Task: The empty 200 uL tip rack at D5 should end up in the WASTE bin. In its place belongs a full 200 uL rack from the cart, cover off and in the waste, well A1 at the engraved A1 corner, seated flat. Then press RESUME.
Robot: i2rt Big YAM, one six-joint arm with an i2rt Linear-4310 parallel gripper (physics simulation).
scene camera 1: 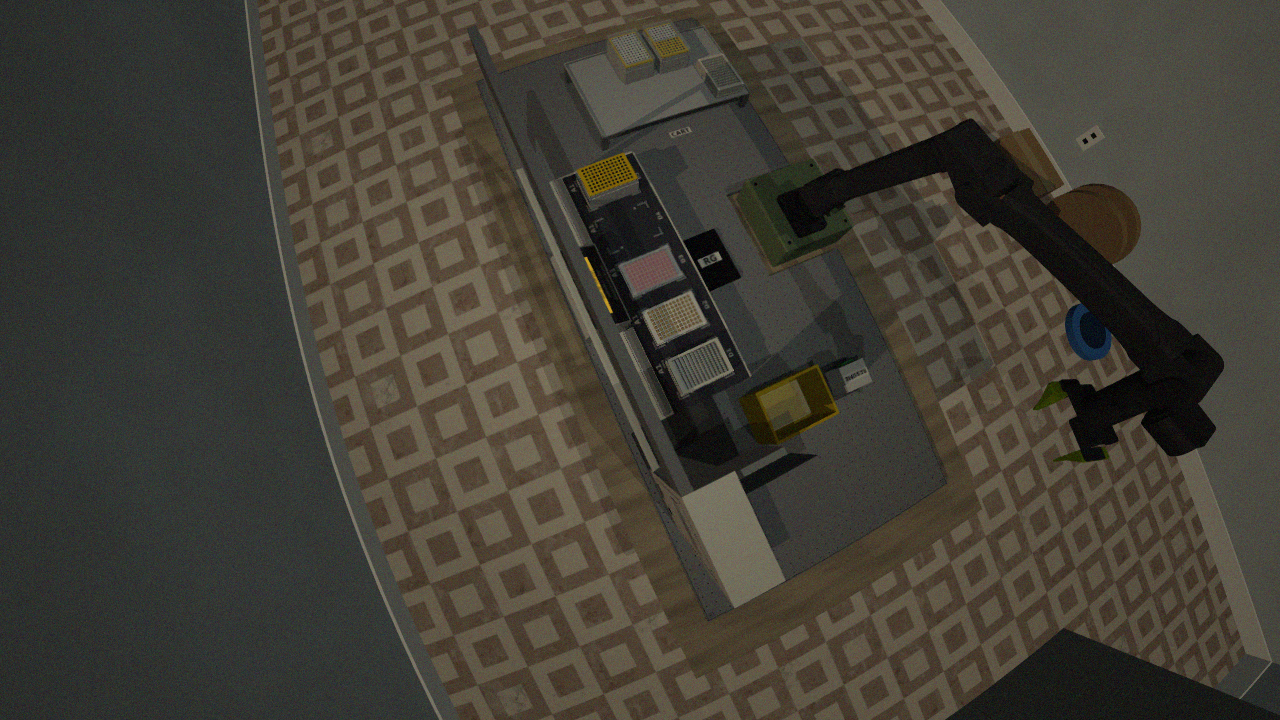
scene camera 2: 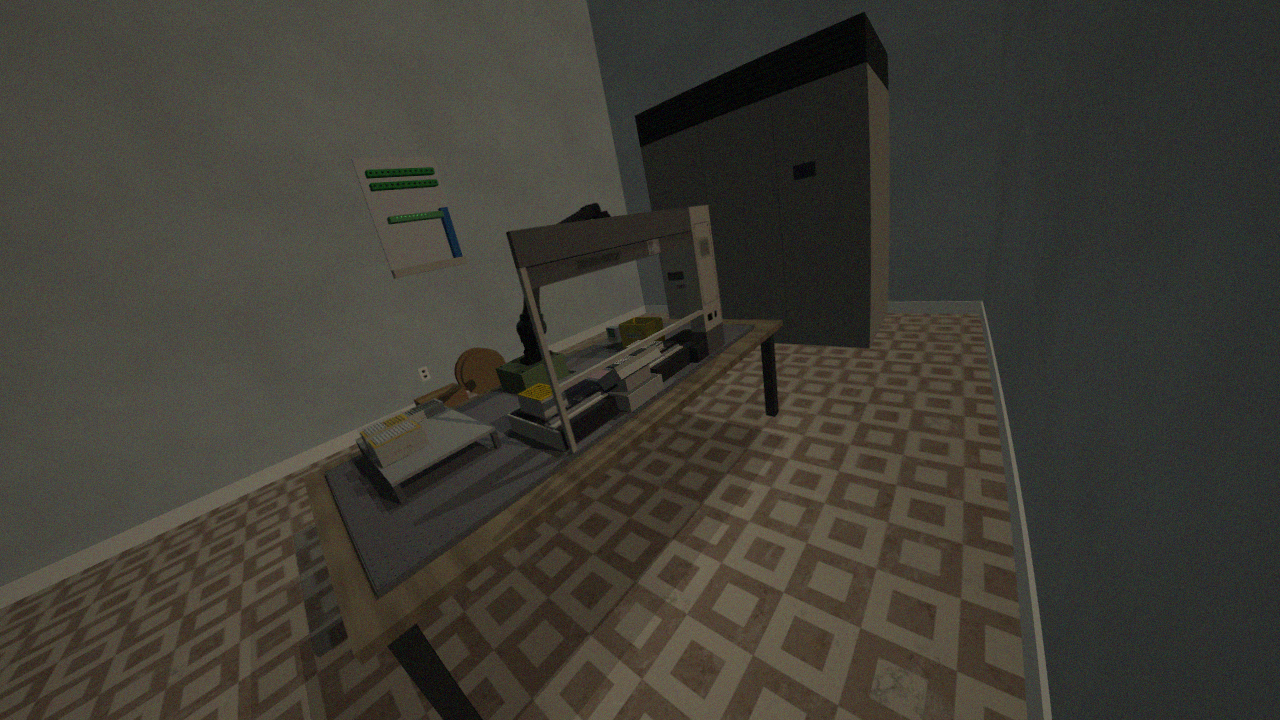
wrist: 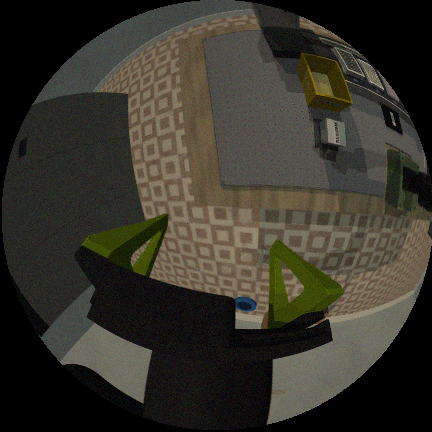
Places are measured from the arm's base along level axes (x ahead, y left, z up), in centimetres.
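Pixels of known places: gripper, between the fingertips: (scene camera 1: 1045, 434) (wrist: 222, 233); arm's base, origin of its link: (scene camera 1: 800, 213) (scene camera 2: 536, 358) (wrist: 408, 179).
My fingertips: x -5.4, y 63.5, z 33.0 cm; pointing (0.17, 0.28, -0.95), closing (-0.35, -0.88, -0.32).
Observation:
Ahead of a thing's pixels: the offset from my fingertips to its top centre. "pt": to the spot under its first point.
My gripper (scene camera 1: 1047, 433) (wrist: 222, 233) is open and empty, off the table's edge over the floor, well away from every rack. A yellow-topped rack with dark holes {dx +46.8, dy -88.6, dz -29.9 cm} (scene camera 1: 606, 174) (scene camera 2: 537, 394) sits at the deck's cart end; its slot label is unreadable. The cart {dx +20.1, dy -117.7, dz -35.3 cm} (scene camera 1: 608, 102) (scene camera 2: 447, 454) bears two boxy racks with yellow and white tops {pt dx +26.0, dy -122.9, dz -28.8 cm} (scene camera 1: 631, 50) {pt dx +16.0, dy -122.6, dz -28.8 cm} (scene camera 1: 665, 42) and a greyish rack {dx +3.7, dy -111.2, dz -32.7 cm} (scene camera 1: 721, 73); I cannot tell covers or well orientation. The yellow waste bin {dx +30.4, dy -22.8, dz -28.4 cm} (scene camera 1: 760, 424) (wrist: 344, 91) has a pale patch inside. The RESUME box {dx +13.0, dy -22.4, dz -31.4 cm} (scene camera 1: 851, 374) (wrist: 334, 132) stands beside it.
The deck also holds a pink plate {dx +46.2, dy -63.8, dz -34.6 cm} (scene camera 1: 651, 271), a tan rack {dx +45.9, dy -51.4, dz -34.6 cm} (scene camera 1: 674, 317) and a grey-white rack {dx +45.6, dy -39.0, dz -32.8 cm} (scene camera 1: 699, 366). A frame (scene camera 2: 608, 236) stands along the deck. The green arm base (scene camera 1: 778, 214) and black RG pad {dx +29.9, dy -62.9, dz -40.5 cm} (scene camera 1: 723, 273) lie beside the deck.

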